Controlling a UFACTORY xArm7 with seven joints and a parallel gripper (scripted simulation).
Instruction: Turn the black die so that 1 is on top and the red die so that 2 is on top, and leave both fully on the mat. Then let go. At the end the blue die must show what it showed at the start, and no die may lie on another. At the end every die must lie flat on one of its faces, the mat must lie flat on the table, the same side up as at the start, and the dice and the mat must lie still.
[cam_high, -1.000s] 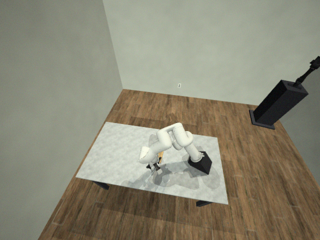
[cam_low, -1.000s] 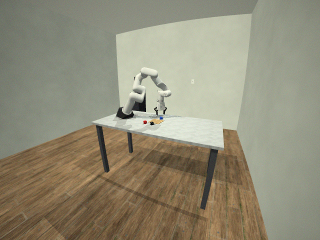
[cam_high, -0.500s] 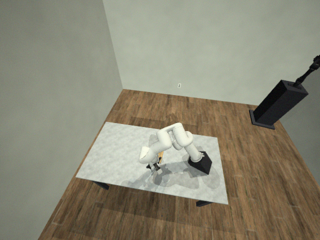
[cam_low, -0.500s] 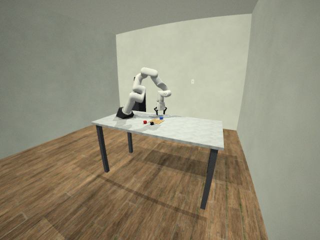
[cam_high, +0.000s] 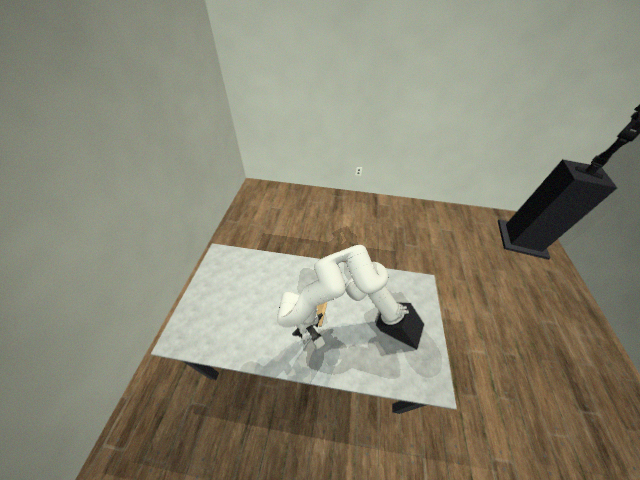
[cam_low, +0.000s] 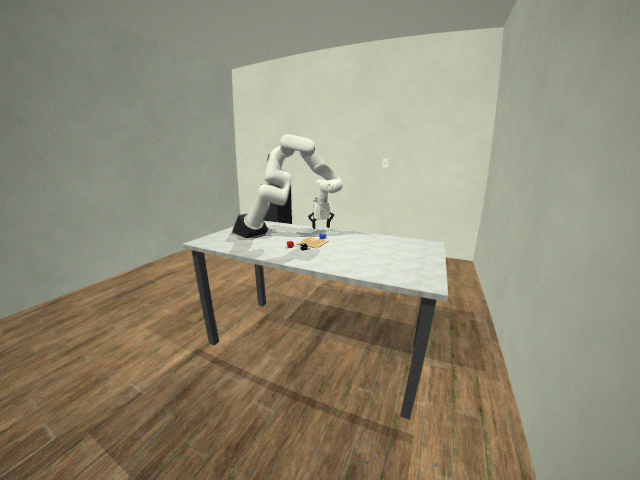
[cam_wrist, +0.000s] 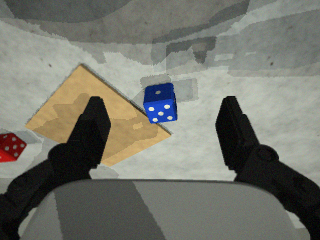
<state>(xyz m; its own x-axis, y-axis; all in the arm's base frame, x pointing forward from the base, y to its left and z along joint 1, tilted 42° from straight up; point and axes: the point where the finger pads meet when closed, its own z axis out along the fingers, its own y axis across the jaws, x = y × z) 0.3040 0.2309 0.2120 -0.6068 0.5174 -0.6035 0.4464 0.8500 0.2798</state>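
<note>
Now: the black die 240 mm to the right of my hand, 50 mm below it and 50 mm ahead of it. From my hand the other things lie so: blue die: 50 mm below, 20 mm to the right, 20 mm ahead; then red die: 250 mm to the right, 50 mm below, 40 mm behind; then tan mat: 130 mm to the right, 70 mm below, 20 mm ahead.
</note>
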